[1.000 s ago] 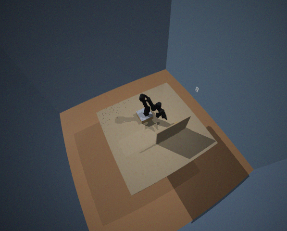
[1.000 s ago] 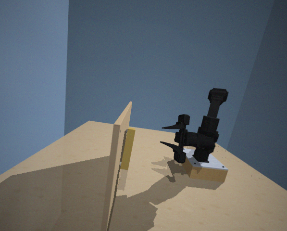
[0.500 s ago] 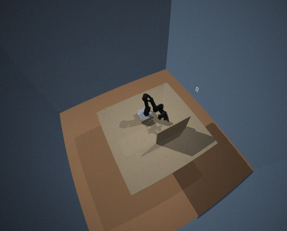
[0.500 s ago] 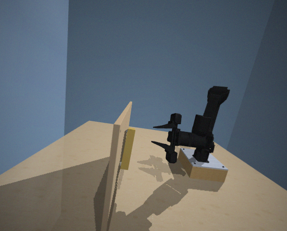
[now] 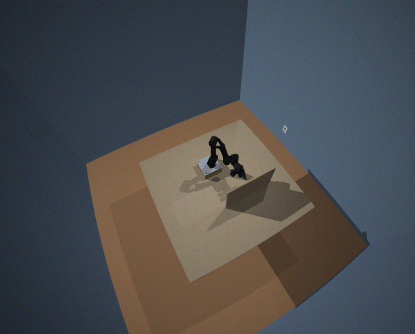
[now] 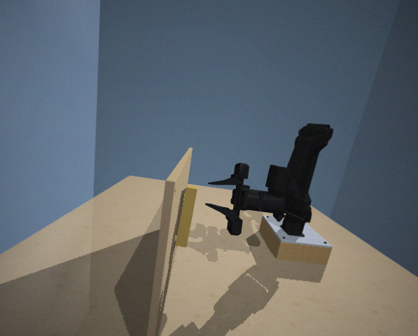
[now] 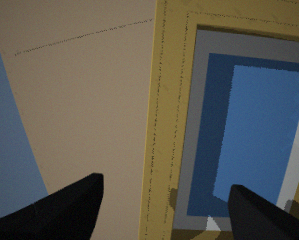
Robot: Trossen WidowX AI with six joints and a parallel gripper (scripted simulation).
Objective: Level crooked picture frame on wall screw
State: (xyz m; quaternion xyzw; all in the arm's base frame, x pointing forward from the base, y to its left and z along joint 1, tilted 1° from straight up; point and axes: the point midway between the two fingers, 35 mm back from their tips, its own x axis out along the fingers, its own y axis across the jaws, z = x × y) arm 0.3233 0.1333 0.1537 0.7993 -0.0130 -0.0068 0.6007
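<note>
The picture frame lies 5 cm below my gripper tip, 5 cm ahead of it and 1 cm to the left of it. The rest, counted from my gripper tip: wooden wall panel: 6 cm below, 6 cm ahead.
</note>
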